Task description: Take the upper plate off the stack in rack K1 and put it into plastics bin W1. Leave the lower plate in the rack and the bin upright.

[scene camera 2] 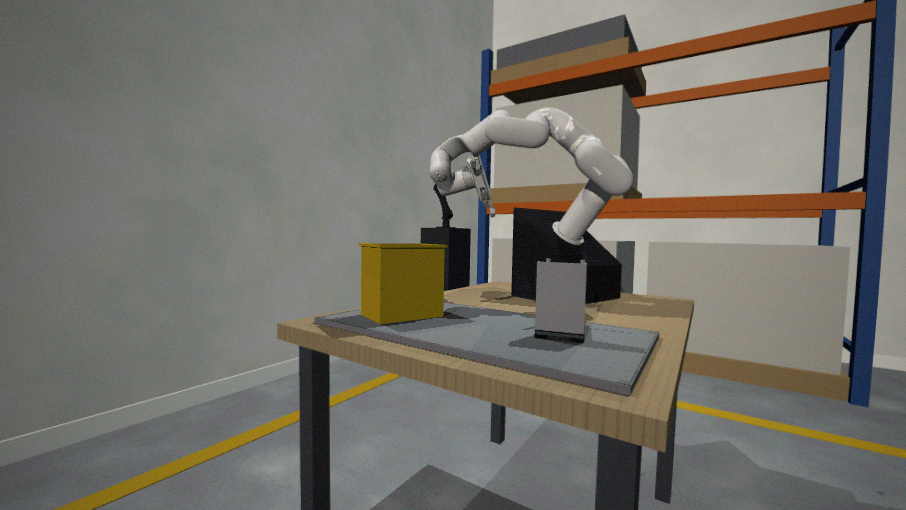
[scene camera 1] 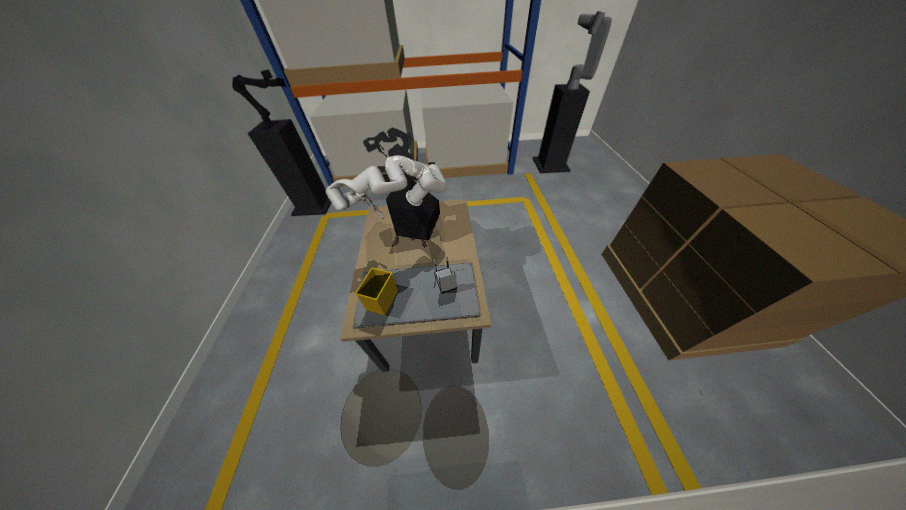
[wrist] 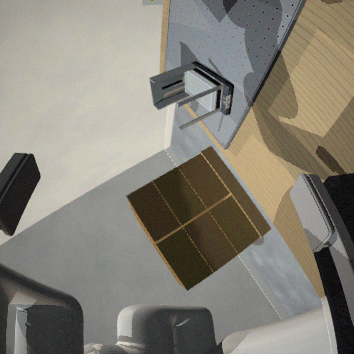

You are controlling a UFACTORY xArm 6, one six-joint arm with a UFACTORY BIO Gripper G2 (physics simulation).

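Places are measured from the arm's base along level axes (x ahead, y left, z up), in metres.
Pixels of known places: end effector, tool point: (scene camera 2: 486,190) (scene camera 1: 377,211) (wrist: 168,206); arm's base, origin of the base link: (scene camera 2: 567,234) (scene camera 1: 413,198) (wrist: 333,328).
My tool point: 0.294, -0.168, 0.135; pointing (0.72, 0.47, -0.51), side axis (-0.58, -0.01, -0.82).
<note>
For each thing: its top centre in the pictures, then the offset to it from my tool point, as dx, dy, dz. Level surfaces: height alone.
- Rack K1, middle of its top: (scene camera 2: 563,260) (wrist: 165,105) (scene camera 1: 443,265) +0.267, +0.367, -0.196
- pale ribbed plate, middle of its top: (wrist: 197,89) (scene camera 1: 445,277) +0.277, +0.370, -0.304
- Bin W1, middle of its top: (scene camera 2: 402,244) (scene camera 1: 374,282) +0.382, -0.002, -0.171
- board, its level: dz -0.351
Rack K1 (scene camera 1: 446,280) (scene camera 2: 561,297) (wrist: 159,93) is a small grey holder standing upright on the grey perforated board. In the wrist view a pale ribbed plate (wrist: 201,89) shows inside it, between the tall panel and two thin rods; I cannot make out the two plates separately. Bin W1 (scene camera 1: 385,300) (scene camera 2: 405,283) is a yellow open-topped box, upright at the left of the board. My gripper (scene camera 1: 381,216) (scene camera 2: 491,211) (wrist: 167,202) is open, with its fingers wide apart. It hangs above the table's rear left side, behind the bin and well away from the rack.
The board (scene camera 1: 418,310) (scene camera 2: 469,332) (wrist: 215,35) lies on the wooden table (scene camera 1: 412,331) (scene camera 2: 481,381). The arm's black pedestal (scene camera 1: 412,215) (scene camera 2: 538,253) stands at the table's rear. Blue and orange shelving stands behind. Large brown cartons (scene camera 1: 760,221) (wrist: 200,220) are beyond the table's right side.
</note>
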